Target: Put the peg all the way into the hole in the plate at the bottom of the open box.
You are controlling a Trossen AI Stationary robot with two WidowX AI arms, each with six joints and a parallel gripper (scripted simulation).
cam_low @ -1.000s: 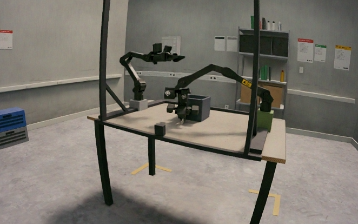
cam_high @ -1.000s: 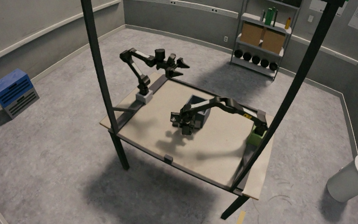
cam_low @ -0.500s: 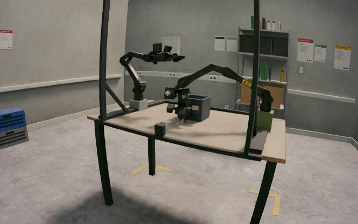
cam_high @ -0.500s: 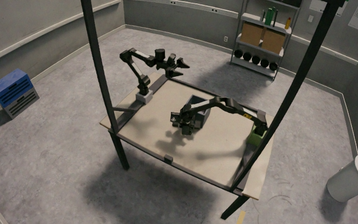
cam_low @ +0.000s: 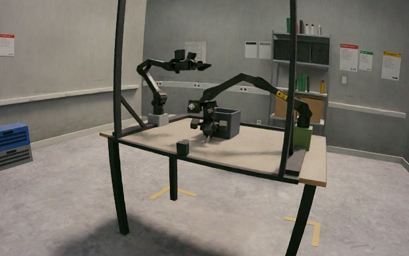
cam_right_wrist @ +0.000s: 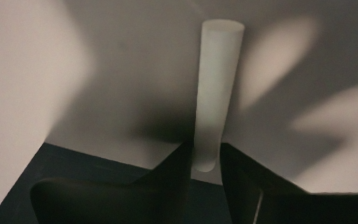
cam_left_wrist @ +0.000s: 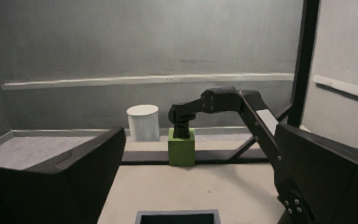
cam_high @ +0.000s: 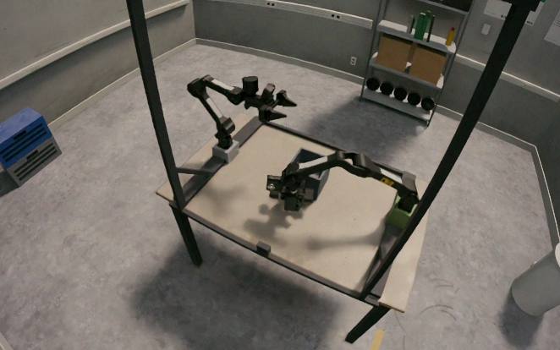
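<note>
Now: right hand 20 mm past the peg, 10 mm to the left of it and 30 mm above it.
</note>
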